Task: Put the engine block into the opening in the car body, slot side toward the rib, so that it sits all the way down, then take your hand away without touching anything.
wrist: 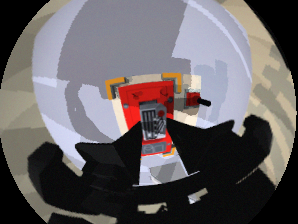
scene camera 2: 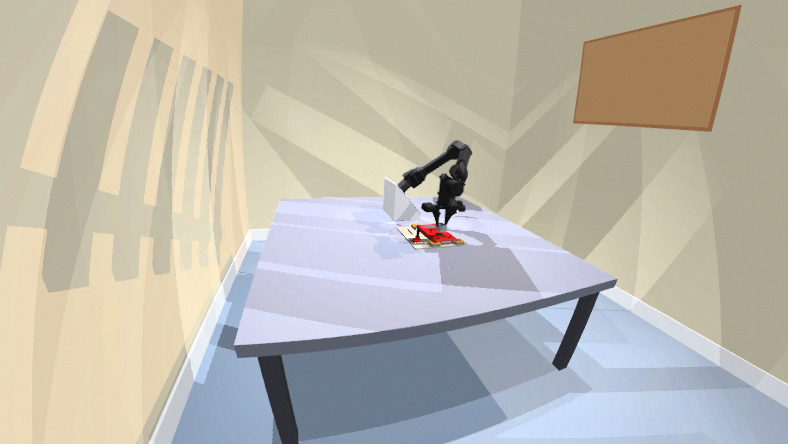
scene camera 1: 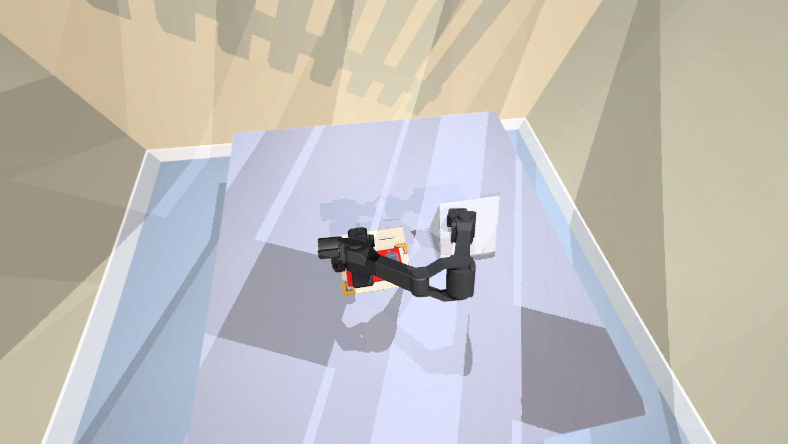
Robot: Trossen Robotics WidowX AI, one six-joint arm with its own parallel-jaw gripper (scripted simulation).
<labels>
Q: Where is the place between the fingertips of my gripper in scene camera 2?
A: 441,226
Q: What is my gripper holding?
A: A grey engine block.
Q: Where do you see a red car body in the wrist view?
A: At 132,96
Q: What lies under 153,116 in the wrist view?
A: A grey engine block.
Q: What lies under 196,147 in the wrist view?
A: My gripper.
</labels>
